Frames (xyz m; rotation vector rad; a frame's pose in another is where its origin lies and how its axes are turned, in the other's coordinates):
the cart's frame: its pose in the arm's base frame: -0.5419 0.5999 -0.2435 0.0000 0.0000 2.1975
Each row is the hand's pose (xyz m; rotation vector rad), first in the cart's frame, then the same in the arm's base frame.
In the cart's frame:
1: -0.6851 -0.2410 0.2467 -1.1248 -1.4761 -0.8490
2: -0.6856 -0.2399 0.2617 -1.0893 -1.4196 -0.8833
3: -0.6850 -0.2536 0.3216 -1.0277 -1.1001 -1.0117
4: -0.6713 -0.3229 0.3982 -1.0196 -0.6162 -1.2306
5: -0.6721 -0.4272 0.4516 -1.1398 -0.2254 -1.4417
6: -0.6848 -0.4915 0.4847 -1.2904 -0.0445 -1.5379
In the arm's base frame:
1: 0.0551 0.1863 0.0032 0.7928 -1.6513 0.7199
2: 0.0545 0.1853 0.0182 0.7576 -1.5917 0.7341
3: 0.0652 0.1938 0.0781 0.5013 -1.3846 0.7862
4: 0.1133 0.2455 0.1547 0.0812 -1.1320 0.7272
5: 0.1983 0.3061 0.2081 -0.2910 -1.0243 0.5363
6: 0.2578 0.3335 0.2412 -0.4895 -1.0464 0.3927

